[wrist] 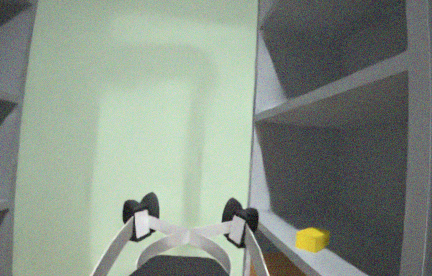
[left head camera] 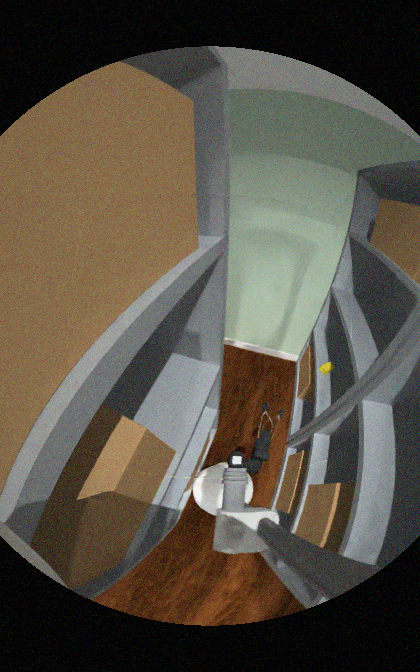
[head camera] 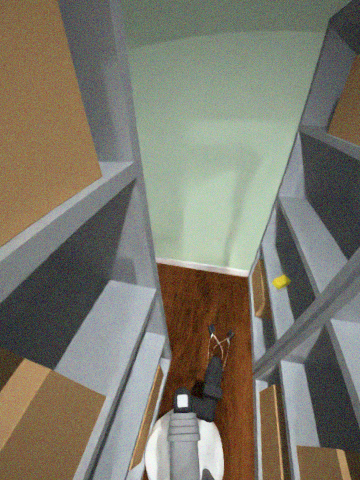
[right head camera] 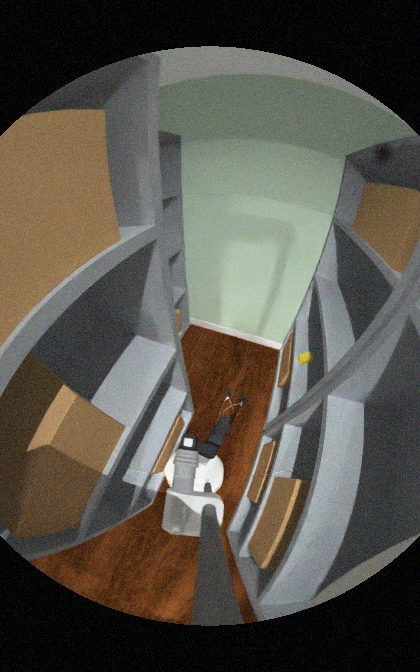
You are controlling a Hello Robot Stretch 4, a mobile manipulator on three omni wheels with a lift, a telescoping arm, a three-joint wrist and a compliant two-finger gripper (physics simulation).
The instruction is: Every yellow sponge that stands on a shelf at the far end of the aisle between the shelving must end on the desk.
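Places are measured from the robot's base along level axes (x left, y up, z ahead), in millimetres.
Pixels of known places: gripper, fingertip midpoint: [wrist: 191, 211] [head camera: 221, 326].
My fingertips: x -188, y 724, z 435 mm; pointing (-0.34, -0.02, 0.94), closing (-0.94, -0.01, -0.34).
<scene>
Behind a point stands the place of what it marks.
One yellow sponge [head camera: 281, 281] {y 551, x -698, z 785 mm} [left head camera: 326, 368] [right head camera: 305, 358] [wrist: 312, 240] {y 540, x -673, z 760 mm} stands on a shelf board of the right shelving [head camera: 289, 312] {y 506, x -675, z 583 mm} near the far end of the aisle. My gripper [head camera: 221, 334] [left head camera: 273, 412] [right head camera: 236, 398] [wrist: 191, 211] {y 724, x -188, z 435 mm} is open and empty, with its two dark fingertips well apart. It hangs over the aisle floor, short of the sponge and to its left, and points toward the far wall. In the wrist view the sponge lies to the right of the right fingertip. The desk does not show in these views.
The left shelving [head camera: 148, 250] {y 1163, x 87, z 487 mm} [left head camera: 223, 300] and its brown boxes [head camera: 55, 415] {y 1154, x 204, z 112 mm} [left head camera: 125, 460] flank the aisle. A grey upright [head camera: 310, 315] {y 861, x -523, z 394 mm} of the right shelving stands between my gripper's side and the sponge's bay. A brown box [head camera: 260, 290] {y 267, x -678, z 908 mm} sits below the sponge's shelf. The green wall [head camera: 210, 200] {y 841, x -282, z 1413 mm} closes the aisle.
</scene>
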